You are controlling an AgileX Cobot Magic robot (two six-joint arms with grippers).
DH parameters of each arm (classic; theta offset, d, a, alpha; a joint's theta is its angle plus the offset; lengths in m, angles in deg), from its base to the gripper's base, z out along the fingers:
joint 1: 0 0.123 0 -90
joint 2: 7.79 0 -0.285 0
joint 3: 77.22 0 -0.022 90
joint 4: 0 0.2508 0 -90
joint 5: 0 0 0.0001 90
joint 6: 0 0.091 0 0
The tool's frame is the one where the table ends.
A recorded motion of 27 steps. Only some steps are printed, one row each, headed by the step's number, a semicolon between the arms.
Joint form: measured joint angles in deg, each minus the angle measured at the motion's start. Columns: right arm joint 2, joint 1, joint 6, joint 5, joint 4, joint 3; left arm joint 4, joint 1, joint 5, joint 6, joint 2, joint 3.
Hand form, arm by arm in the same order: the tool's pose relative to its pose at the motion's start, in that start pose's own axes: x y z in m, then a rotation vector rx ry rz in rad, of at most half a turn. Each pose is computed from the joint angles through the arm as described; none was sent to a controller.
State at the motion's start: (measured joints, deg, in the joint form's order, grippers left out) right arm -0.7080 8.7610 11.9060 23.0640 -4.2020 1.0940; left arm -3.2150 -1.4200 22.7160 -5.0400 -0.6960 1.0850
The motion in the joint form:
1: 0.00 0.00 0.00 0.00 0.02 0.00; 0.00 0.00 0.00 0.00 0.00 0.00
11: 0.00 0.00 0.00 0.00 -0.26 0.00; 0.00 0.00 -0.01 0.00 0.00 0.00
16: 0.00 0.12 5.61 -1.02 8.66 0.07; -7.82 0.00 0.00 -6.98 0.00 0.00
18: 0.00 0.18 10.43 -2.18 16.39 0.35; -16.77 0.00 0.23 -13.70 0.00 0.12
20: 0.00 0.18 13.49 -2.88 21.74 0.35; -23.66 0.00 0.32 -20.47 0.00 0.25
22: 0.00 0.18 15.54 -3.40 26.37 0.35; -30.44 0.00 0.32 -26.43 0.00 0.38
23: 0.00 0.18 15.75 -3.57 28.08 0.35; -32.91 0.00 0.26 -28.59 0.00 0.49
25: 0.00 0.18 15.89 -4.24 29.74 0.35; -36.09 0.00 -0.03 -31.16 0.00 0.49
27: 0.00 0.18 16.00 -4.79 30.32 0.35; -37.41 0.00 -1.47 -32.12 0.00 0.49
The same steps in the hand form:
1: 0.0000 0.0000 0.0000 -0.0001 0.0000 0.0003; 0.0000 0.0000 0.0000 0.0000 0.0000 0.0000
11: 0.0000 -0.0002 0.0000 0.0017 -0.0004 -0.0042; 0.0000 0.0000 0.0000 0.0000 -0.0002 0.0000
16: -0.0005 0.0055 0.0000 -0.0623 -0.0008 0.2368; 0.0001 -0.0048 -0.0001 0.0522 0.0078 -0.2477
18: -0.0008 0.0099 0.0001 -0.1147 0.0022 0.4463; 0.0005 -0.0102 -0.0003 0.1104 0.0295 -0.5088
20: -0.0022 0.0127 -0.0003 -0.1499 0.0046 0.5871; 0.0004 -0.0143 -0.0006 0.1538 0.0523 -0.7374
22: -0.0034 0.0150 -0.0007 -0.1796 0.0086 0.6986; -0.0004 -0.0181 -0.0011 0.1960 0.0774 -0.9499
23: -0.0039 0.0158 -0.0009 -0.1903 0.0098 0.7303; -0.0005 -0.0193 -0.0012 0.2105 0.0876 -1.0273
25: -0.0051 0.0163 -0.0010 -0.2016 0.0019 0.7608; -0.0018 -0.0208 -0.0016 0.2310 0.0954 -1.1234
27: -0.0061 0.0164 -0.0011 -0.2060 -0.0063 0.7731; -0.0042 -0.0204 -0.0016 0.2411 0.0744 -1.1644

